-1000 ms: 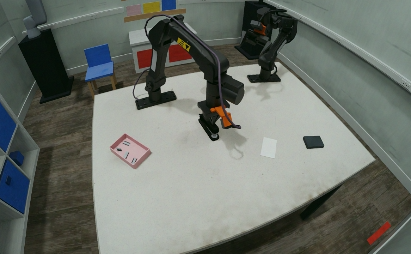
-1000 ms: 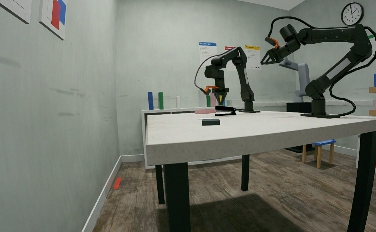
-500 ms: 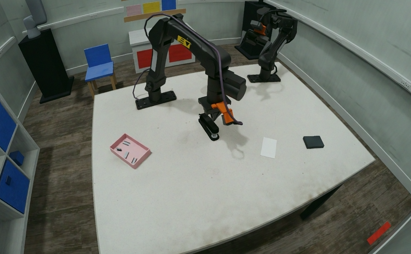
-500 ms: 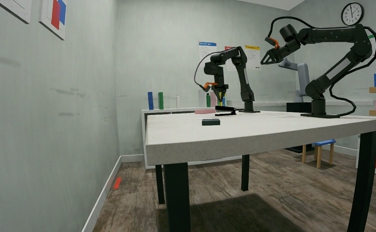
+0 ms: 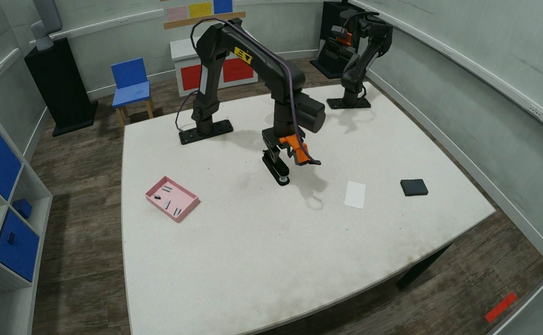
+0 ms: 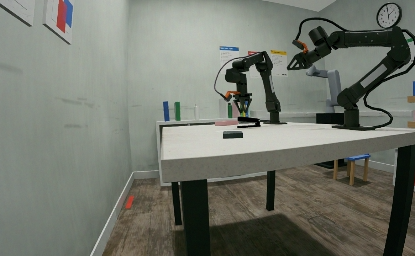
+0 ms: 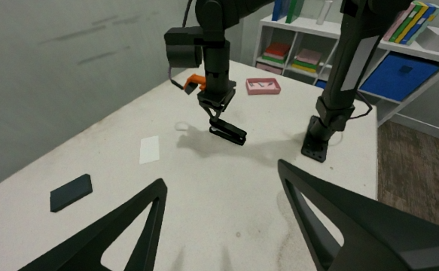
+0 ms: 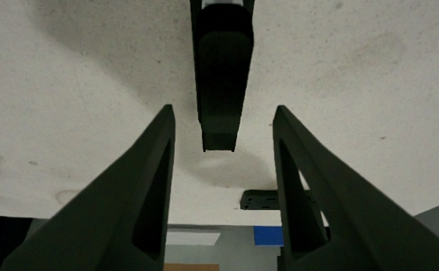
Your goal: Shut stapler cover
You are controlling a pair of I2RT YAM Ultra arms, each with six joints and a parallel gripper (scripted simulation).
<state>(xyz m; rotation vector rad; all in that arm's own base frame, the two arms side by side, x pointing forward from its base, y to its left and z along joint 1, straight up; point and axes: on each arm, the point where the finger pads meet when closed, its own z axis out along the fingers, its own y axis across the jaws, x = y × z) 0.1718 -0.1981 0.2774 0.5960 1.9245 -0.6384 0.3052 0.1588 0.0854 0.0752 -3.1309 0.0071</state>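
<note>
The stapler cover is 3 cm behind my right hand and 5 cm below it. From my right hand the other things lie so: stapler (3 cm behind, 6 cm below); pink tray (2 cm behind, 34 cm to the right, 7 cm below); white sheet (15 cm ahead, 19 cm to the left, 8 cm below).
</note>
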